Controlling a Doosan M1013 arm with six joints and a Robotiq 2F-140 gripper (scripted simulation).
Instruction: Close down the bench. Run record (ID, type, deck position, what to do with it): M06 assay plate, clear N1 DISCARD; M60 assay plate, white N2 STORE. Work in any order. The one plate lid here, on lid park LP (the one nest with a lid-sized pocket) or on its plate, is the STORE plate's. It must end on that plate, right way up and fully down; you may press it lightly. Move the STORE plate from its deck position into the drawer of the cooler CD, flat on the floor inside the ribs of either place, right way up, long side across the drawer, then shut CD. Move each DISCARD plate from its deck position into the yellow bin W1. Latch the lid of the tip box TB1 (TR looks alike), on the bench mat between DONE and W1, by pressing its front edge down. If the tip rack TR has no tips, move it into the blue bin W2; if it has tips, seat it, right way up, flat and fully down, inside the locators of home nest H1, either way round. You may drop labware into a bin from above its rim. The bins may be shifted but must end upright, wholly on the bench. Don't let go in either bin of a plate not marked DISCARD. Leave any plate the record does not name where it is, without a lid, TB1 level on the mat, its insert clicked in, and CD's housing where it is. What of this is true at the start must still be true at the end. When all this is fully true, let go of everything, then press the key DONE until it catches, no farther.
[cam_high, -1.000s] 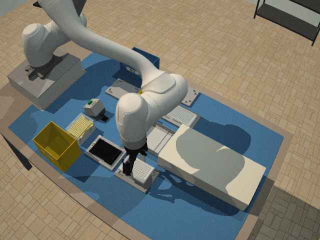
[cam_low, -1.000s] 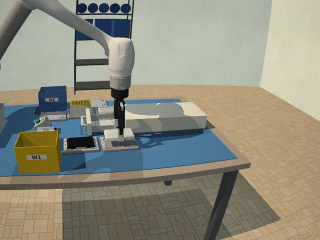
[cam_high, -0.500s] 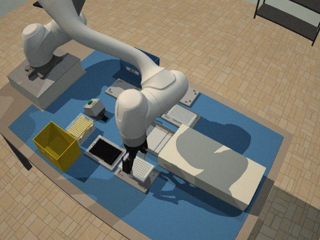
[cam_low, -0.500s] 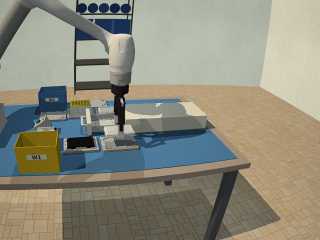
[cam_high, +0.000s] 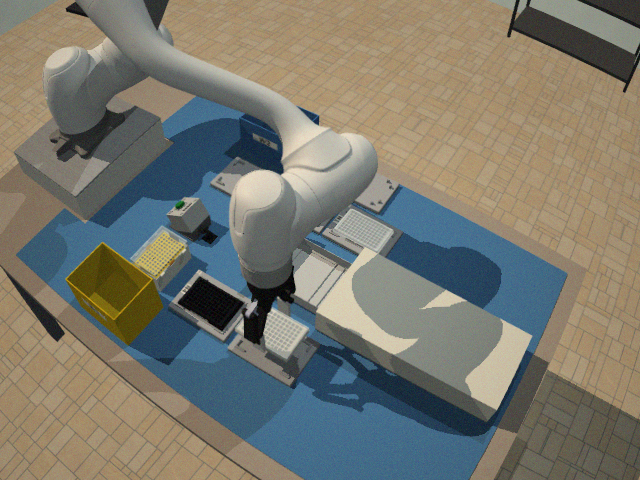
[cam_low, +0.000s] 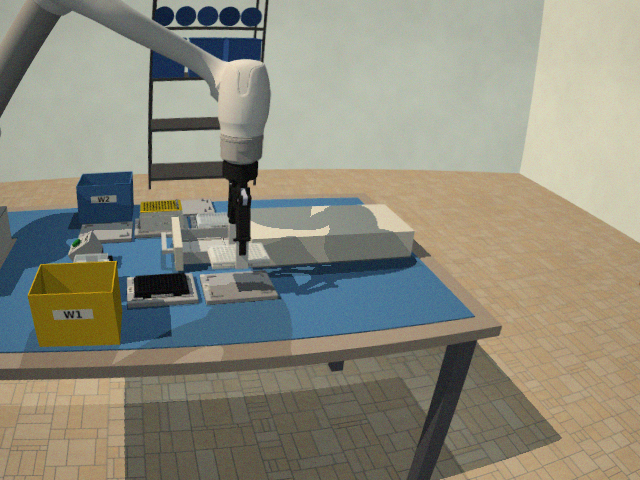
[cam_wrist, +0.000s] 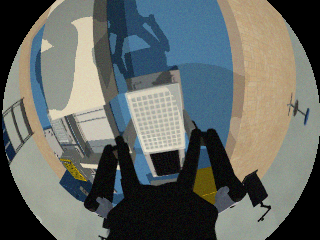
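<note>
My gripper is now 190 mm to the right of the drawer and 80 mm above it. Also, from my hand: cooler CD: 180 mm to the left, 130 mm ahead, 70 mm below; then black plate: 180 mm behind, 90 mm below, 10 mm to the left; then nest N2: 100 mm below.
</note>
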